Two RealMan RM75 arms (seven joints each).
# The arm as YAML. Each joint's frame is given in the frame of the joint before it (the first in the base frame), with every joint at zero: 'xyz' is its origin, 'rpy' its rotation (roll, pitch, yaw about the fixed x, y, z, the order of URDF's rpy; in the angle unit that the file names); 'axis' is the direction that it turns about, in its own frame. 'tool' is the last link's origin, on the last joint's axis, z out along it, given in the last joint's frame.
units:
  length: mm
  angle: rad
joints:
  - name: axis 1
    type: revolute
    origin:
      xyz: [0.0, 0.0, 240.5]
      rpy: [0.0, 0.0, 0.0]
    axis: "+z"
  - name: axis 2
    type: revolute
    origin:
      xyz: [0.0, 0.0, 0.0]
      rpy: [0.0, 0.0, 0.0]
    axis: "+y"
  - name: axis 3
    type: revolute
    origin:
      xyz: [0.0, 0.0, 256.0]
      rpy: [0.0, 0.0, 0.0]
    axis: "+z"
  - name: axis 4
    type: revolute
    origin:
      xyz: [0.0, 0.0, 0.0]
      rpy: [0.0, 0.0, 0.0]
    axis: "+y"
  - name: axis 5
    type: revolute
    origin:
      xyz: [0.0, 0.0, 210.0]
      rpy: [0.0, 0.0, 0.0]
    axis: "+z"
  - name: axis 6
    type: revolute
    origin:
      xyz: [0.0, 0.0, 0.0]
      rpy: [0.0, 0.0, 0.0]
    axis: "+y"
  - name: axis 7
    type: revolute
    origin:
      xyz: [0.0, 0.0, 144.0]
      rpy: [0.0, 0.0, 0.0]
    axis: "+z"
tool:
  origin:
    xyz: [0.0, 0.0, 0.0]
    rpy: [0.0, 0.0, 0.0]
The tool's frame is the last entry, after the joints.
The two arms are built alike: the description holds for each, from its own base.
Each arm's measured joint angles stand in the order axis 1, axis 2, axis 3, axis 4, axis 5, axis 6, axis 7.
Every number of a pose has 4 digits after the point.
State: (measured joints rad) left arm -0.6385 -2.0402 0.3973 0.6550 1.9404 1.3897 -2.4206; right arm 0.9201 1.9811 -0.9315 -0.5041 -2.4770 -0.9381 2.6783
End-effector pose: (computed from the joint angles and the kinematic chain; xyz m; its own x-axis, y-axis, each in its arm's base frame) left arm -0.2593 0.3938 0.0652 -0.1542 0.7142 0.6827 0.9062 -0.1731 0.3857; right arm 0.2315 0.4574 -0.0008 0.3237 -0.8644 -0.3847 -0.9100 -0.1731 -0.3766
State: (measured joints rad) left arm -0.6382 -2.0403 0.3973 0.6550 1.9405 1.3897 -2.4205; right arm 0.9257 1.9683 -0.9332 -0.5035 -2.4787 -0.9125 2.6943
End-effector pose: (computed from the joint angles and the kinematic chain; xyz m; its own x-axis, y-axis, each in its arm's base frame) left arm -0.2594 0.3937 0.0651 -0.1543 0.7142 0.6827 0.9063 -0.1728 0.3857; right arm 0.2314 0.4640 0.0074 0.3245 -0.8505 -0.4138 -0.9072 -0.1561 -0.3906
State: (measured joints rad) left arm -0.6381 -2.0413 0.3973 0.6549 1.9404 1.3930 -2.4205; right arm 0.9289 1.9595 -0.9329 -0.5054 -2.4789 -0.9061 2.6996
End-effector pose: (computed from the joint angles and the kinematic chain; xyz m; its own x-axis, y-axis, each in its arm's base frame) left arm -0.2589 0.3933 0.0646 -0.1541 0.7163 0.6806 0.9051 -0.1739 0.3880; right arm 0.2309 0.4675 0.0128 0.3274 -0.8434 -0.4260 -0.9054 -0.1510 -0.3969
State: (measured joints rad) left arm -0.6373 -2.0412 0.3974 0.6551 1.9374 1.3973 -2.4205; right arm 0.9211 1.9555 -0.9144 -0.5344 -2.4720 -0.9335 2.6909
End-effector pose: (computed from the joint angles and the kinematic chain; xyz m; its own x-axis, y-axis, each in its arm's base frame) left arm -0.2586 0.3928 0.0648 -0.1544 0.7171 0.6797 0.9032 -0.1764 0.3912; right arm 0.2286 0.4683 0.0199 0.3279 -0.8380 -0.4361 -0.9103 -0.1568 -0.3832
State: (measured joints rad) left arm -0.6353 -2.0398 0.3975 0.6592 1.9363 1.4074 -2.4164; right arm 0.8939 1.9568 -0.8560 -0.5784 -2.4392 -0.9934 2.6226
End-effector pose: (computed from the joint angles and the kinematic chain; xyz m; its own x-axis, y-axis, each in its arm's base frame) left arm -0.2582 0.3918 0.0661 -0.1459 0.7184 0.6801 0.9024 -0.1852 0.3892; right arm 0.2293 0.4641 0.0286 0.3335 -0.8291 -0.4488 -0.9217 -0.1867 -0.3400
